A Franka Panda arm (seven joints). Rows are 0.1 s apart.
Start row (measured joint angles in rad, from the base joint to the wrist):
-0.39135, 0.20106, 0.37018, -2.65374, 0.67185, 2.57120, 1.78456
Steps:
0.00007, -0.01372, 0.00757, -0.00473, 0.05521, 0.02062, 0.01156
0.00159, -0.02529, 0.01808, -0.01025, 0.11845, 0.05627, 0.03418
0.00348, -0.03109, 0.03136, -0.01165, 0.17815, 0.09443, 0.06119
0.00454, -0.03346, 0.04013, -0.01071, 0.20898, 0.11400, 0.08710
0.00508, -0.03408, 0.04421, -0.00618, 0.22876, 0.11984, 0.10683
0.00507, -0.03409, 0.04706, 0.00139, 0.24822, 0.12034, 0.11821
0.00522, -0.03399, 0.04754, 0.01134, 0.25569, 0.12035, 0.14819
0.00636, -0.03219, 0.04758, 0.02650, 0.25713, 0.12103, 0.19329
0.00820, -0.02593, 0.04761, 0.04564, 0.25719, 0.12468, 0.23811
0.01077, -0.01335, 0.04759, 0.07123, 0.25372, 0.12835, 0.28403
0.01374, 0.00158, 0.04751, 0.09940, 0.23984, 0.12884, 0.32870
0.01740, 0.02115, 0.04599, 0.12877, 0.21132, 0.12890, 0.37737
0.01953, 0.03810, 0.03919, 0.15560, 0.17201, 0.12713, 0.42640
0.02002, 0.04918, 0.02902, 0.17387, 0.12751, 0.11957, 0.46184
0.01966, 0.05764, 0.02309, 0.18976, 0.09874, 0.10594, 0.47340
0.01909, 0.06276, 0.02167, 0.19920, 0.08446, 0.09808, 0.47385
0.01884, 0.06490, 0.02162, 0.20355, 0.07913, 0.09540, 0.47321
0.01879, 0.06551, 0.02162, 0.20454, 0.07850, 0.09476, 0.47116
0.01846, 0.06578, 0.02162, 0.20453, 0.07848, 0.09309, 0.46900
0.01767, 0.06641, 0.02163, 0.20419, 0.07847, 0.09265, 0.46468
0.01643, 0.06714, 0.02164, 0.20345, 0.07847, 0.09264, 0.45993
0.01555, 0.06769, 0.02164, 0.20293, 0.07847, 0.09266, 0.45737
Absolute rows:
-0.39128, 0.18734, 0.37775, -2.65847, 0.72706, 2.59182, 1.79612
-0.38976, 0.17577, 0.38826, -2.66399, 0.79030, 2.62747, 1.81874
-0.38787, 0.16997, 0.40154, -2.66539, 0.85000, 2.66563, 1.84575
-0.38681, 0.16760, 0.41031, -2.66445, 0.88083, 2.68520, 1.87166
-0.38627, 0.16698, 0.41439, -2.65992, 0.90061, 2.69104, 1.89139
-0.38628, 0.16697, 0.41724, -2.65235, 0.92007, 2.69154, 1.90277
-0.38613, 0.16707, 0.41772, -2.64240, 0.92754, 2.69155, 1.93275
-0.38499, 0.16887, 0.41776, -2.62724, 0.92898, 2.69223, 1.97785
-0.38315, 0.17513, 0.41779, -2.60810, 0.92904, 2.69588, 2.02267
-0.38058, 0.18771, 0.41777, -2.58251, 0.92557, 2.69955, 2.06859
-0.37761, 0.20264, 0.41769, -2.55434, 0.91169, 2.70004, 2.11326
-0.37395, 0.22221, 0.41617, -2.52497, 0.88317, 2.70010, 2.16193
-0.37182, 0.23916, 0.40937, -2.49814, 0.84386, 2.69833, 2.21096
-0.37133, 0.25024, 0.39920, -2.47987, 0.79936, 2.69077, 2.24640
-0.37169, 0.25870, 0.39327, -2.46398, 0.77059, 2.67714, 2.25796
-0.37226, 0.26382, 0.39185, -2.45454, 0.75631, 2.66928, 2.25841
-0.37251, 0.26596, 0.39180, -2.45019, 0.75098, 2.66660, 2.25777
-0.37256, 0.26657, 0.39180, -2.44920, 0.75035, 2.66596, 2.25572
-0.37289, 0.26684, 0.39180, -2.44921, 0.75033, 2.66429, 2.25356
-0.37368, 0.26747, 0.39181, -2.44955, 0.75032, 2.66385, 2.24924
-0.37492, 0.26820, 0.39182, -2.45029, 0.75032, 2.66384, 2.24449
-0.37580, 0.26875, 0.39182, -2.45081, 0.75032, 2.66386, 2.24193

